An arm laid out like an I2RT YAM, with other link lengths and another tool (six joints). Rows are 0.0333 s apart.
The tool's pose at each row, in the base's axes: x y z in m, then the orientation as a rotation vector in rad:
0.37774, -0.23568, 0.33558, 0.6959, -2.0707, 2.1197
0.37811, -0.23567, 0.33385, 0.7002, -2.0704, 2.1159
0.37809, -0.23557, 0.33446, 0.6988, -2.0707, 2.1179
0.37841, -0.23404, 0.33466, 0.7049, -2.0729, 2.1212
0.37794, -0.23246, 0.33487, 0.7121, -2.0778, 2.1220
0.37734, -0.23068, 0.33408, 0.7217, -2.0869, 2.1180
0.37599, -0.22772, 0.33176, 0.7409, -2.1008, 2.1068
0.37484, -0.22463, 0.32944, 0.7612, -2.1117, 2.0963
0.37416, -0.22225, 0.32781, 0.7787, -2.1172, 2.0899
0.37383, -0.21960, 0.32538, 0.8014, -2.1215, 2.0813
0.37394, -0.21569, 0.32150, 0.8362, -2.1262, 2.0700
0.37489, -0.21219, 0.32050, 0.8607, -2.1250, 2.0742
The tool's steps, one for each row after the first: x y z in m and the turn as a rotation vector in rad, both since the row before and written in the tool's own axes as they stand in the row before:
-0.00100, 0.00146, 0.00013, -0.0018, -0.0013, -0.0033
0.00023, -0.00056, -0.00012, 0.0010, 0.0001, 0.0016
-0.00058, -0.00042, -0.00141, 0.0018, -0.0058, 0.0012
0.00010, -0.00013, -0.00165, -0.0004, -0.0070, 0.0013
-0.00023, 0.00083, -0.00185, -0.0043, -0.0090, 0.0008
-0.00047, 0.00245, -0.00312, -0.0093, -0.0150, -0.0024
-0.00074, 0.00239, -0.00316, -0.0078, -0.0145, -0.0041
-0.00073, 0.00164, -0.00236, -0.0040, -0.0115, -0.0045
-0.00146, 0.00223, -0.00244, -0.0045, -0.0135, -0.0077
-0.00286, 0.00331, -0.00334, -0.0051, -0.0205, -0.0118
-0.00238, 0.00035, -0.00289, 0.0052, -0.0158, -0.0053

